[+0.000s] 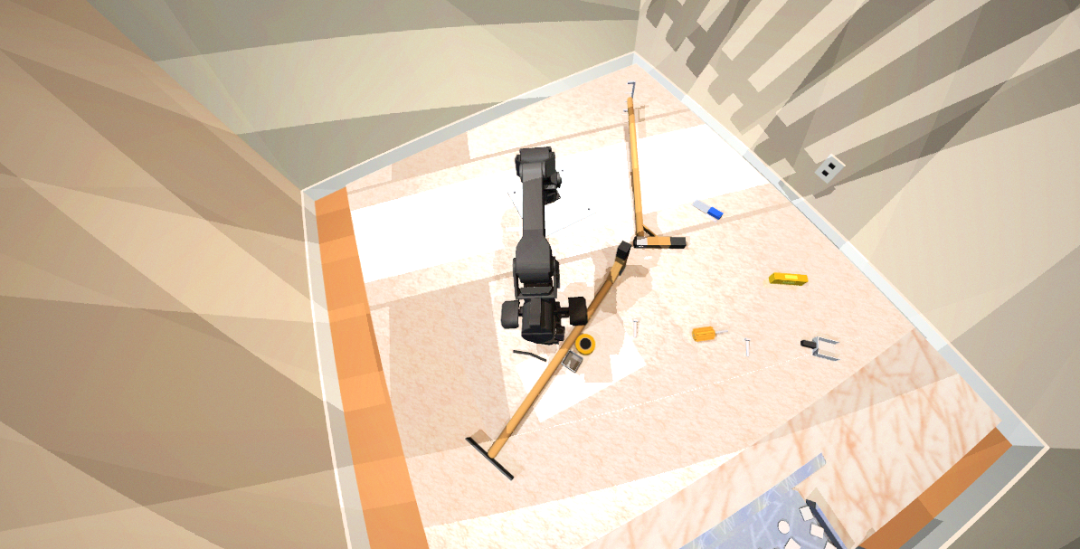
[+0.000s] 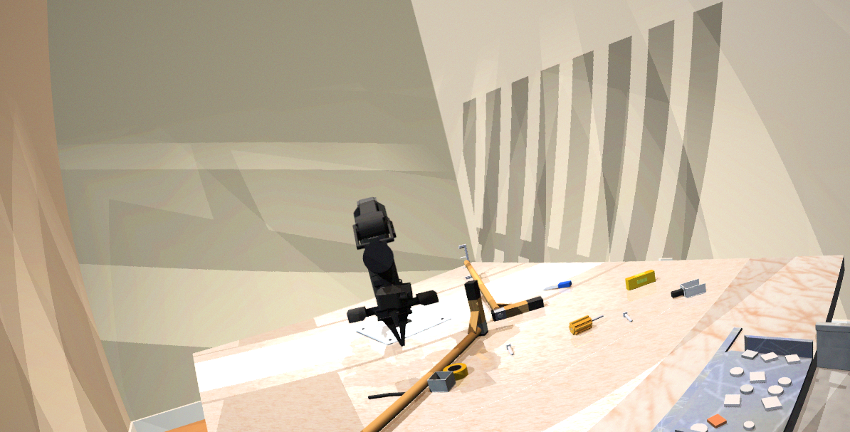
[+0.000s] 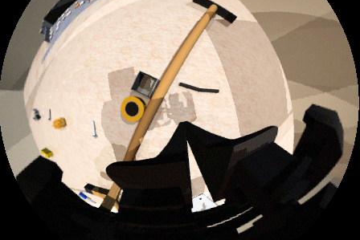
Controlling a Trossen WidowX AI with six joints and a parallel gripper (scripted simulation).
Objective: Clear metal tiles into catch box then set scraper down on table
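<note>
My gripper tip is 50 mm short of the long scraper, 30 mm above it and 10 mm to the right of it. The rest, counted from my gripper tip: grey box 80 mm below, 80 mm ahead, 30 mm to the left; yellow tape roll 80 mm to the left, 80 mm below, 50 mm ahead; black strip 90 mm below, 70 mm to the right, 20 mm ahead.
</note>
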